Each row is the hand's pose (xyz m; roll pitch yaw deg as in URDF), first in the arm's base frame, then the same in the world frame.
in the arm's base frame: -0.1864 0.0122 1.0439 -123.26 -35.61 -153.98
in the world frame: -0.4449 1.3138 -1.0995 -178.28 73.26 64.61
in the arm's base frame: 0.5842 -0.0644 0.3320 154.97 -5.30 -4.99
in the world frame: -0.8113 0.7128 -0.3178 -78.73 -35.89 174.30
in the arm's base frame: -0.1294 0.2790 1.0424 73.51 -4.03 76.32
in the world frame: -0.3273 1.4594 -0.9010 -58.74 -45.13 57.35
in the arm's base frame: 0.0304 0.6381 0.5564 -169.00 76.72 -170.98
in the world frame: -0.0657 1.2528 -0.3722 40.69 -13.64 -60.84
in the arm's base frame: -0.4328 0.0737 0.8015 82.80 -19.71 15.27
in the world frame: -0.1466 1.1309 -1.1284 -127.59 -38.66 143.66
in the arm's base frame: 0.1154 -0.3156 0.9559 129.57 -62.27 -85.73
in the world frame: -0.8301 1.0780 -1.0516 -161.82 38.87 140.52
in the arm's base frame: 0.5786 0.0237 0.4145 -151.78 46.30 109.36
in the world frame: -0.7828 0.8294 -0.3041 114.84 -32.56 -18.48
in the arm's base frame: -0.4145 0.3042 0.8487 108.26 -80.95 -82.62
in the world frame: -0.0388 1.2959 -0.9985 168.52 29.82 120.62
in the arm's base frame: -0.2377 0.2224 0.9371 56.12 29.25 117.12
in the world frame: -0.2463 1.3349 -0.9640 -50.49 -23.46 -0.71
